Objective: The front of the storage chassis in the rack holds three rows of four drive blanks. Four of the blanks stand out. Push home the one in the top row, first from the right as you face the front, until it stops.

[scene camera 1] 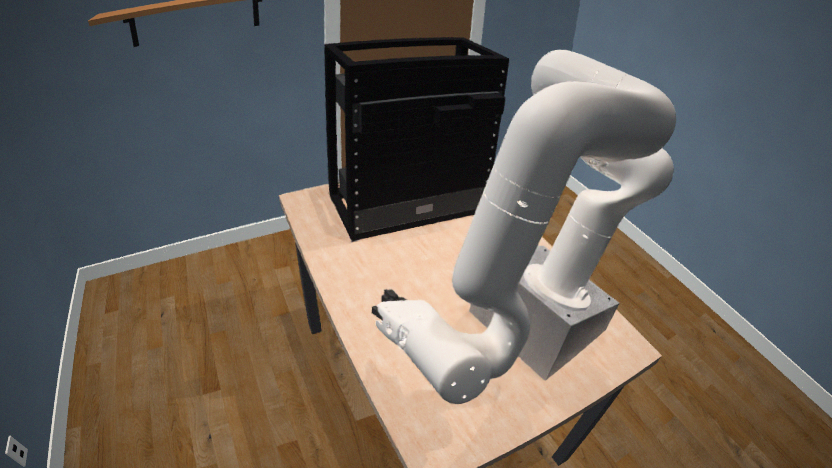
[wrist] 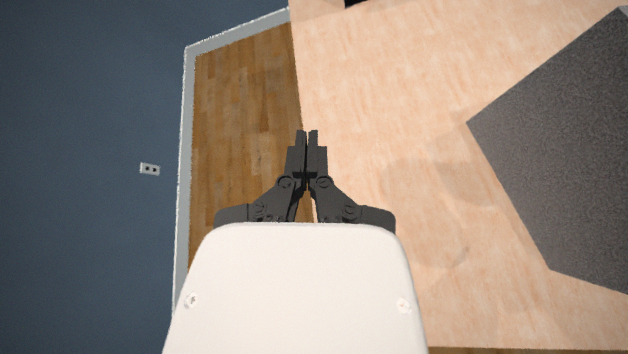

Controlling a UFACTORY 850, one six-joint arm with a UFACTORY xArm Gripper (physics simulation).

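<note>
The black rack [scene camera 1: 356, 168] stands at the back of the table in the scene view, with the dark chassis front [scene camera 1: 407, 139] inside it. A dark blank [scene camera 1: 487, 103] stands out at the chassis's top right, beside another protruding piece [scene camera 1: 452, 114] to its left and slightly lower. Their edges are hard to make out in the dark. My gripper [scene camera 1: 382, 302] [wrist: 308, 142] is shut with nothing between its fingertips. It is above the table's left part, well in front of the rack and apart from it. The chassis front does not show in the wrist view.
The wooden table [scene camera 1: 349, 279] [wrist: 380, 75] carries the grey base block [scene camera 1: 538, 331] [wrist: 555, 140] at the right. My arm [scene camera 1: 558, 133] arches over the table, right of the rack. A wall shelf [scene camera 1: 168, 8] is at the upper left.
</note>
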